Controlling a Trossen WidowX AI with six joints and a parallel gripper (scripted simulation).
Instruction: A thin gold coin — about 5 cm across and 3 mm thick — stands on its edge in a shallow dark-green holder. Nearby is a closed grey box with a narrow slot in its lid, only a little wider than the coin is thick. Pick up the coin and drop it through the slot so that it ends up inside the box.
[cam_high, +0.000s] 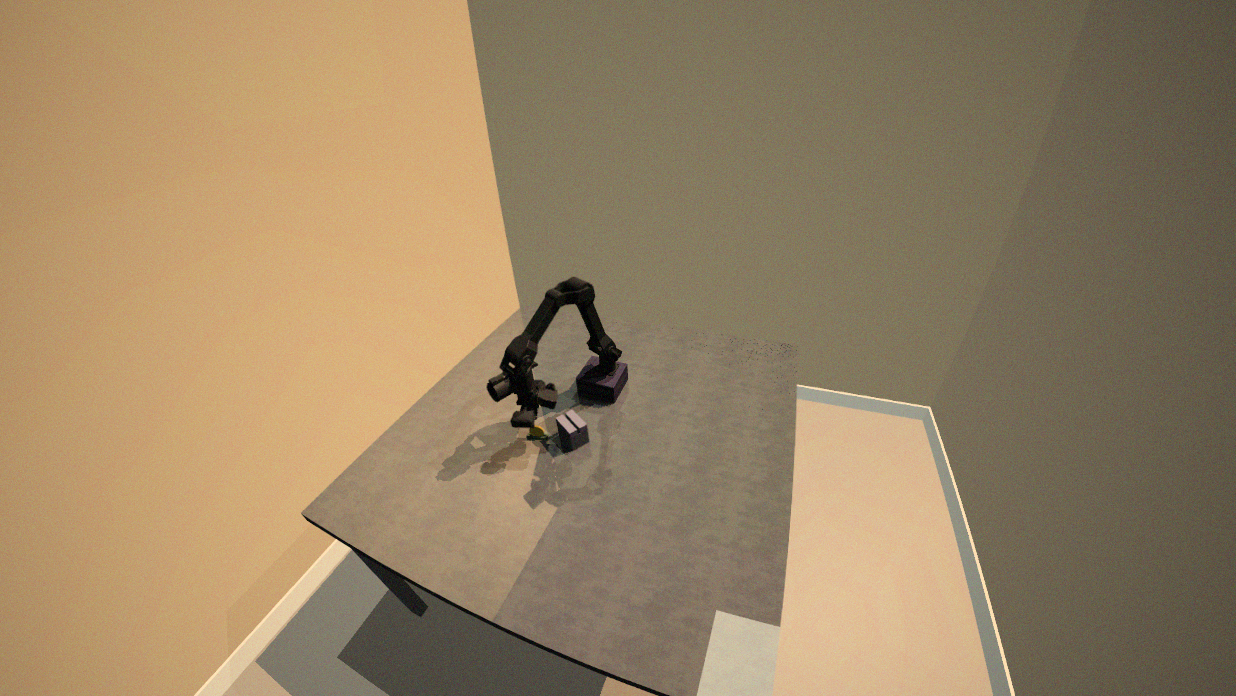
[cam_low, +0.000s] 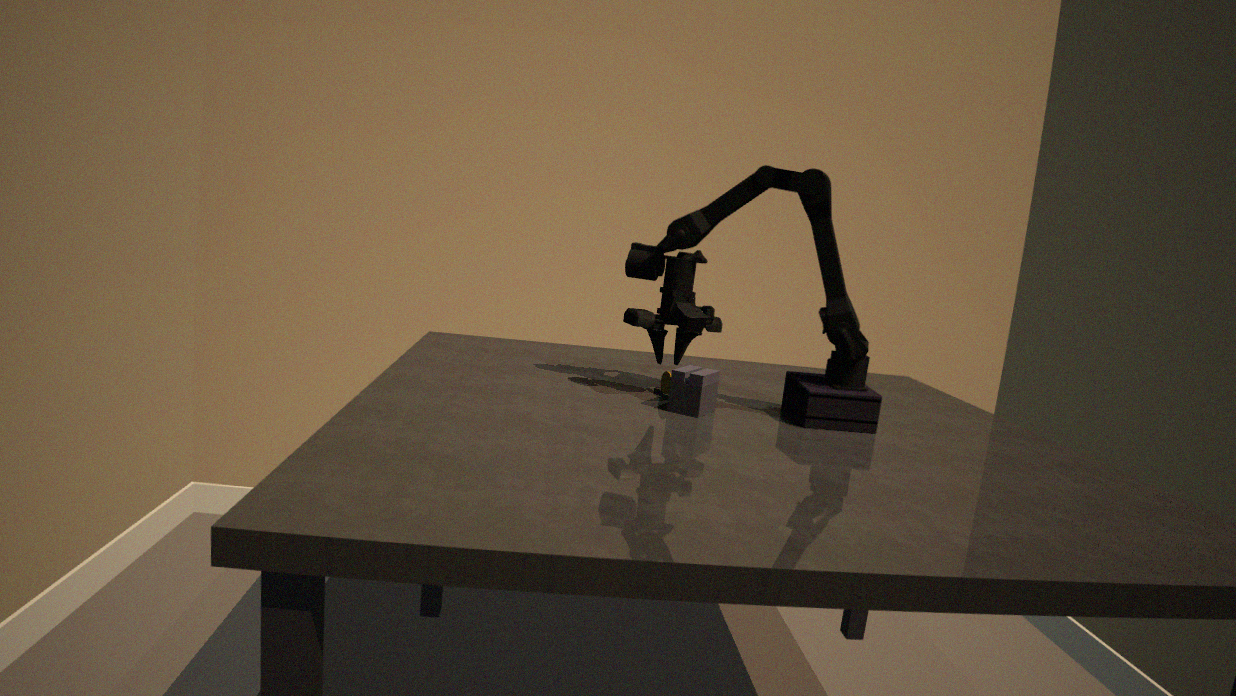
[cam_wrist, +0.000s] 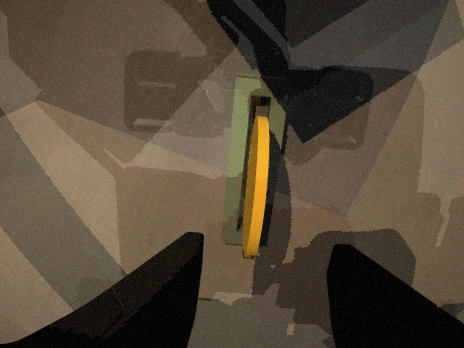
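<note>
Now: the gold coin 40 mm below my gripper tip.
</note>
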